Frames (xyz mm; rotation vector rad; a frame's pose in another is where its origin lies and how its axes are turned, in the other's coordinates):
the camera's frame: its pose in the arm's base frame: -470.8 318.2 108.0 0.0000 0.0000 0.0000
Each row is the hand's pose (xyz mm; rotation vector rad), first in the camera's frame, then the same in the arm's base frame.
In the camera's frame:
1: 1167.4 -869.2 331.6 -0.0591 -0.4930 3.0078
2: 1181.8 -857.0 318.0 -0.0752 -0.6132 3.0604
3: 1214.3 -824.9 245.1 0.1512 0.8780 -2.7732
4: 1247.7 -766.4 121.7 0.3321 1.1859 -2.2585
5: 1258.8 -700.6 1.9 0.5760 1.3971 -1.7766
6: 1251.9 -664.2 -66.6 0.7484 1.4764 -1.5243
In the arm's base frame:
1: 696.6 -551.0 439.6 -0.0591 -0.4930 3.0078
2: 711.0 -538.8 426.0 -0.0752 -0.6132 3.0604
3: 743.5 -506.7 353.1 0.1512 0.8780 -2.7732
4: 776.9 -448.2 229.7 0.3321 1.1859 -2.2585
5: 788.0 -382.4 109.9 0.5760 1.3971 -1.7766
6: 781.1 -346.0 41.4 0.7484 1.4764 -1.5243

